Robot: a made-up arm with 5 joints.
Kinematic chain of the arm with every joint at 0, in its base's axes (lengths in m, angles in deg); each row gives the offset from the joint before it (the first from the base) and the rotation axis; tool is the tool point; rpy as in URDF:
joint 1: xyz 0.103 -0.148 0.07 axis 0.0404 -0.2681 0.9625
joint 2: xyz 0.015 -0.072 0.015 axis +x
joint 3: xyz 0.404 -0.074 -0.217 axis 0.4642 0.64 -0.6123
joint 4: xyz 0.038 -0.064 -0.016 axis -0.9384 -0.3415 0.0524
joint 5: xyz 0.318 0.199 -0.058 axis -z
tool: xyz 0.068 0.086 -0.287 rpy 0 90 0
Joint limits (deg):
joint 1: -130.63..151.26
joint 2: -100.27..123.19
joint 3: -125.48..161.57
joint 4: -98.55..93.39
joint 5: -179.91..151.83
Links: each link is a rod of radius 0.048 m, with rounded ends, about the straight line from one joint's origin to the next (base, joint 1, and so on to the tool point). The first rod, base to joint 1, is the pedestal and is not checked.
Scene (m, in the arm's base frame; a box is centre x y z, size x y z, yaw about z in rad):
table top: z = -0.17
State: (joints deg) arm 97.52 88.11 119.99 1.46 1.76
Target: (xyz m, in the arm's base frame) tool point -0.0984 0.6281 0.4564
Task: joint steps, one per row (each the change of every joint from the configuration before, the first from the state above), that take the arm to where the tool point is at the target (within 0.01 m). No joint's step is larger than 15 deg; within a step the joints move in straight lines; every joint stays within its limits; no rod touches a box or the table.
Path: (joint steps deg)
1: -13.97 1.96 -0.99 -4.50 -1.75
2: -13.96 1.95 -0.99 -4.50 -1.75
3: -13.97 1.96 -0.99 -4.50 -1.75

